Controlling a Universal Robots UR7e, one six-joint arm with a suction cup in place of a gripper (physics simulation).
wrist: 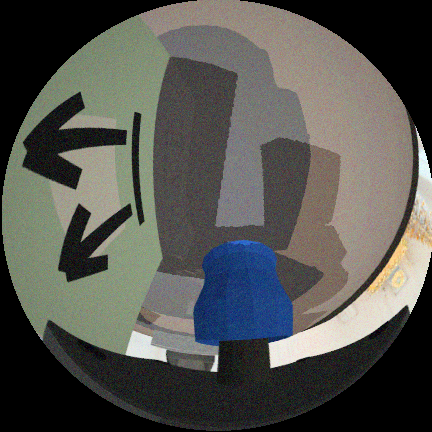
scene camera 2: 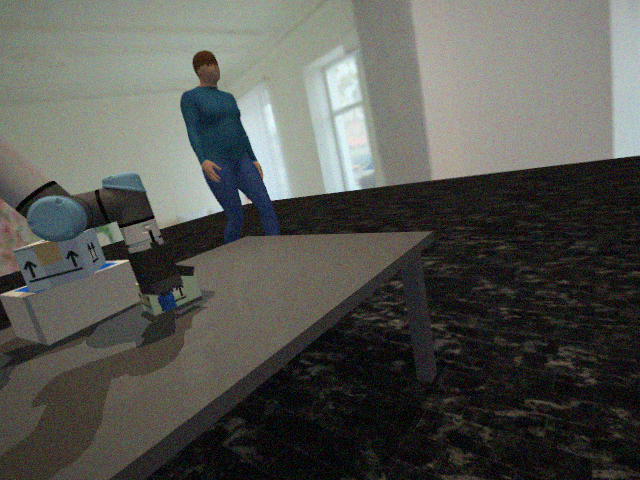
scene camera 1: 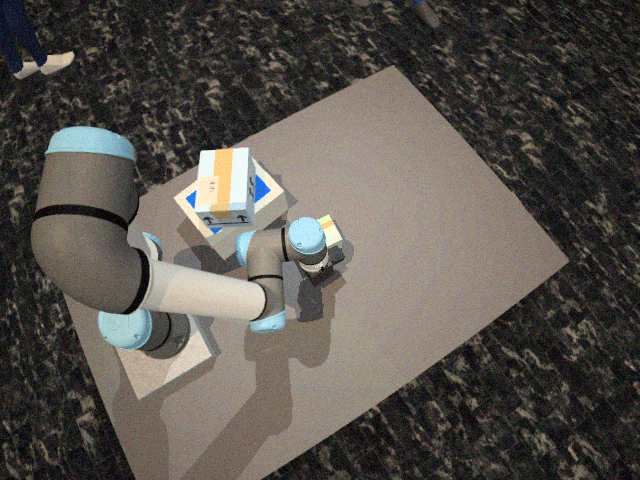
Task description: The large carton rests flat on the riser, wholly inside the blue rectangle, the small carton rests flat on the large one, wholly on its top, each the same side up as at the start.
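Observation:
The large white carton [scene camera 1: 225, 186] [scene camera 2: 59, 258] with a tan tape stripe rests flat on the riser [scene camera 1: 180, 199] [scene camera 2: 77, 305], over the blue rectangle [scene camera 1: 262, 190] [scene camera 2: 106, 266]. The small pale green carton [scene camera 1: 330, 230] [scene camera 2: 183, 291] [wrist: 100, 250] lies on the table right of the riser, arrows on its side face. My blue suction cup [scene camera 2: 166, 302] [wrist: 241, 294] is low beside that side face, close over the table and not on the carton's top. It holds nothing. In the overhead view the wrist hides the cup.
The grey table [scene camera 1: 413, 232] [scene camera 2: 289, 269] stands on dark patterned floor. The arm's base plate [scene camera 1: 154, 371] sits at the near left corner. A person in blue [scene camera 2: 222, 144] stands behind the table; feet [scene camera 1: 46, 64] show at the upper left.

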